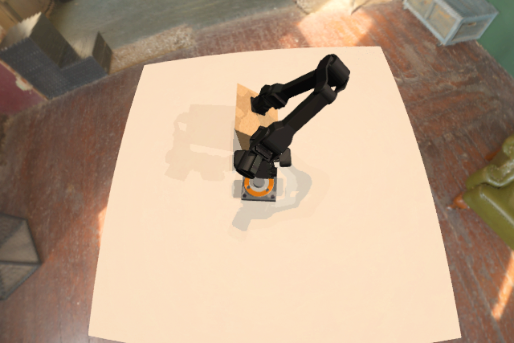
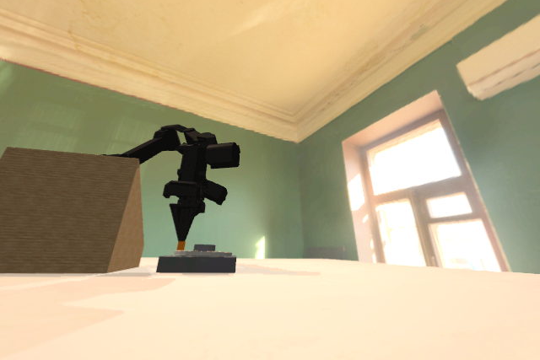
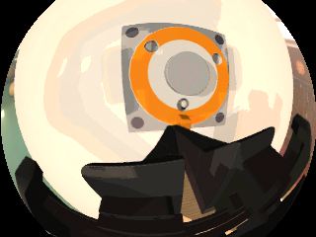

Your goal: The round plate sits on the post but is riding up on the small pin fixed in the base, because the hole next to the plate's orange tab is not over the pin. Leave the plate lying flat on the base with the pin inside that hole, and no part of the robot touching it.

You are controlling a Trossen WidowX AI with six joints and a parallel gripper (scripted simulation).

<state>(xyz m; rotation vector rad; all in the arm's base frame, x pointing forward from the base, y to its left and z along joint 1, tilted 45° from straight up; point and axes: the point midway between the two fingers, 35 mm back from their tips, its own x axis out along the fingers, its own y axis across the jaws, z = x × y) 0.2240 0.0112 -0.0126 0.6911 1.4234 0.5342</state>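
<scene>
Right now my gripper tip is 2 cm short of the round plate, 2 cm to the left of it and 1 cm above it. From my gripper tip the other things lie so: dark square base 5 cm ahead, 2 cm to the right, 2 cm below.
</scene>
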